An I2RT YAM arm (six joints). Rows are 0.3 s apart.
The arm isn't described. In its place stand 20 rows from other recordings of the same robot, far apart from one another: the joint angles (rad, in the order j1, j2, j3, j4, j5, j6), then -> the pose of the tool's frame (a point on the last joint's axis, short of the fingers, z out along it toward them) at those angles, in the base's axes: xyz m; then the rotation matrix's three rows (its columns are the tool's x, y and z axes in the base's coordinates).
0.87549 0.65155 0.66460 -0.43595 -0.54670 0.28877 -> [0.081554, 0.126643, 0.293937], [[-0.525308, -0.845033, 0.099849], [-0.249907, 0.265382, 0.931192], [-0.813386, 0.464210, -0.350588]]
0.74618 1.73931 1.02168 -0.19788 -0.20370 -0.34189 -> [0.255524, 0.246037, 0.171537], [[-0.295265, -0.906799, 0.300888], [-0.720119, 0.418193, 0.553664], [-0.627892, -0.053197, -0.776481]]
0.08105 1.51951 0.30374 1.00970 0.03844 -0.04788 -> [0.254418, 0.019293, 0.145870], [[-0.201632, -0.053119, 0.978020], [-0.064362, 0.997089, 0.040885], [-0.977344, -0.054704, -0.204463]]
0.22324 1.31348 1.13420 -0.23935 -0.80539 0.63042 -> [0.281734, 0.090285, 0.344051], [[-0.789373, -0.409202, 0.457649], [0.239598, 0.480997, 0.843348], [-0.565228, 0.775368, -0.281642]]
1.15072 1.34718 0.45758 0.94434 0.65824 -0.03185 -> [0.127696, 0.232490, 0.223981], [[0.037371, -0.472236, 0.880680], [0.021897, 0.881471, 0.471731], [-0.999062, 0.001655, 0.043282]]
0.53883 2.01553 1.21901 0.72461 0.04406 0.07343 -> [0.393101, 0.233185, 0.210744], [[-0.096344, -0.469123, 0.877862], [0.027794, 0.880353, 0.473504], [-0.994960, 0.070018, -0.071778]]
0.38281 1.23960 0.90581 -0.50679 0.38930 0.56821 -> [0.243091, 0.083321, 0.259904], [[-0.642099, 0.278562, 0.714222], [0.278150, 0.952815, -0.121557], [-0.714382, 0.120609, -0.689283]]
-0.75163 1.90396 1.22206 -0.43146 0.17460 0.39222 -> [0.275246, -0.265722, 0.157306], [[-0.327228, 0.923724, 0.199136], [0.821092, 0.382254, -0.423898], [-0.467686, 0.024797, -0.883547]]
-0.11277 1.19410 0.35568 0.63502 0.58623 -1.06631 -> [0.229142, -0.045771, 0.195992], [[-0.650391, 0.129828, 0.748423], [-0.660260, 0.390524, -0.641520], [-0.375564, -0.911392, -0.168273]]
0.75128 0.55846 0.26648 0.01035 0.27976 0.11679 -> [0.117765, 0.096541, 0.210252], [[-0.255583, -0.435375, 0.863207], [-0.085466, 0.899540, 0.428395], [-0.963002, 0.035716, -0.267117]]
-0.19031 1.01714 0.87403 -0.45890 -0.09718 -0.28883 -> [0.219071, -0.038684, 0.300535], [[-0.564301, -0.053189, 0.823854], [-0.179992, 0.981843, -0.059897], [-0.805709, -0.182087, -0.563628]]
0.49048 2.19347 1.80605 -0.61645 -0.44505 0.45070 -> [0.416610, 0.239847, 0.201418], [[-0.943837, -0.242155, 0.224794], [-0.058304, 0.791732, 0.608081], [-0.325226, 0.560823, -0.761384]]
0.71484 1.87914 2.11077 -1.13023 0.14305 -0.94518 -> [0.299986, 0.253662, 0.394219], [[0.125540, -0.819669, 0.558912], [-0.953434, 0.056046, 0.296349], [-0.274233, -0.570090, -0.774464]]
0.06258 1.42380 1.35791 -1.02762 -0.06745 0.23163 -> [0.279362, 0.019910, 0.321113], [[-0.884248, 0.112704, 0.453214], [0.174083, 0.980047, 0.095930], [-0.433359, 0.163723, -0.886225]]
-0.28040 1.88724 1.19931 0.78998 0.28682 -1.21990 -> [0.417251, -0.130643, 0.266204], [[-0.469571, 0.276131, 0.838603], [-0.802079, 0.263575, -0.535909], [-0.369015, -0.924273, 0.097711]]
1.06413 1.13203 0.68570 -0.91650 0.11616 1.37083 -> [0.089657, 0.153045, 0.193857], [[-0.934102, 0.295144, 0.200856], [0.322958, 0.938377, 0.123073], [-0.152154, 0.179831, -0.971859]]
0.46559 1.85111 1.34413 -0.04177 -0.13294 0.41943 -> [0.381746, 0.197082, 0.243687], [[-0.648066, -0.308895, 0.696128], [0.126122, 0.857902, 0.498094], [-0.751068, 0.410595, -0.517019]]
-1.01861 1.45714 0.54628 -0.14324 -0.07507 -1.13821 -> [0.129087, -0.204426, 0.123820], [[-0.944328, -0.066299, 0.322256], [-0.193205, 0.904556, -0.380065], [-0.266301, -0.421168, -0.867007]]
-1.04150 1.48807 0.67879 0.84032 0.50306 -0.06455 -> [0.144644, -0.281257, 0.243936], [[-0.048838, 0.998468, 0.026020], [-0.028438, 0.024651, -0.999292], [-0.998402, -0.049543, 0.027190]]
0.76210 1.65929 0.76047 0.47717 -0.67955 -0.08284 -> [0.227316, 0.247892, 0.180467], [[-0.216282, -0.973089, 0.079504], [-0.295407, 0.142837, 0.944633], [-0.930568, 0.180821, -0.318350]]
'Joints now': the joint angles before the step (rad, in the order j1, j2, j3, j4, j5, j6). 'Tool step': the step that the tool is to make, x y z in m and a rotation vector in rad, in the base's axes. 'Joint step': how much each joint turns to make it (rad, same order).
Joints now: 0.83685 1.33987 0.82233 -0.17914 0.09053 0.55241
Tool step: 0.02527 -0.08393 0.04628 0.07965 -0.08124 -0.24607
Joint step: -0.30935 -0.19964 0.01538 -0.10017 -0.05680 -0.02910
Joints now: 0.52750 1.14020 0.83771 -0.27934 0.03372 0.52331
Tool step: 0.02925 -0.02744 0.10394 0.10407 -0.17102 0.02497
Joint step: -0.16807 0.05122 0.36918 -0.12191 -0.17977 -0.07115
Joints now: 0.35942 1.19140 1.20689 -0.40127 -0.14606 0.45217
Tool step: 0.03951 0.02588 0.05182 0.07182 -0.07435 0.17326
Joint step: 0.01497 0.20863 0.32134 -0.02077 -0.16265 -0.01508
